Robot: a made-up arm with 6 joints.
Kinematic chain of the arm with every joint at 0, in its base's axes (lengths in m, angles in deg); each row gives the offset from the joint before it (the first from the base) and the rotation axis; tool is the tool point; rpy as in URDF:
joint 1: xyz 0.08 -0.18 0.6 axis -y
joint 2: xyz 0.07 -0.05 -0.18 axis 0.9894 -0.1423 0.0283
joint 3: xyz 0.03 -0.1 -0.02 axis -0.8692 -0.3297 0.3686
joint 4: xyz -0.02 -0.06 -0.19 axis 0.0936 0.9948 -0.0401
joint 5: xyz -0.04 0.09 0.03 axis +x
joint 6: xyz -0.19 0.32 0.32 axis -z
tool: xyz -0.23 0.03 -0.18 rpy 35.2 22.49 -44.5
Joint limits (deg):
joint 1: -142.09..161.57
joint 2: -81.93..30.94
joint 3: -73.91..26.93
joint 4: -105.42..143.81
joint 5: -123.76..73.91
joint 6: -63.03..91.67
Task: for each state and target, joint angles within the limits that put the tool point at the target. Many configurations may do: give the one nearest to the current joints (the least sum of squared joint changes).
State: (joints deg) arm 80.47 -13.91 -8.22 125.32 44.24 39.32
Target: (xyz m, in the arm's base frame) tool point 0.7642 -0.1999 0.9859
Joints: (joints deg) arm 52.60 -17.66 -7.56 120.15 40.41 35.27
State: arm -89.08 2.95 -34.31 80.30 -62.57 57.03
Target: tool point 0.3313 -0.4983 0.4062
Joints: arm -94.68 24.50 -64.76 100.63 -54.63 46.20
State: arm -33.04 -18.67 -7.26 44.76 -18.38 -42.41
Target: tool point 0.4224 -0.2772 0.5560
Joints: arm -27.62 -9.81 -34.88 82.07 2.49 -30.55
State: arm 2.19 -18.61 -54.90 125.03 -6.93 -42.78
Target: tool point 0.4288 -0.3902 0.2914
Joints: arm -20.61 -17.13 -58.20 114.55 -6.94 -60.59
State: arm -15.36 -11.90 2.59 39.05 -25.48 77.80
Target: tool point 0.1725 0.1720 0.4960
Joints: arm -32.72 -5.85 6.17 35.65 22.17 91.67
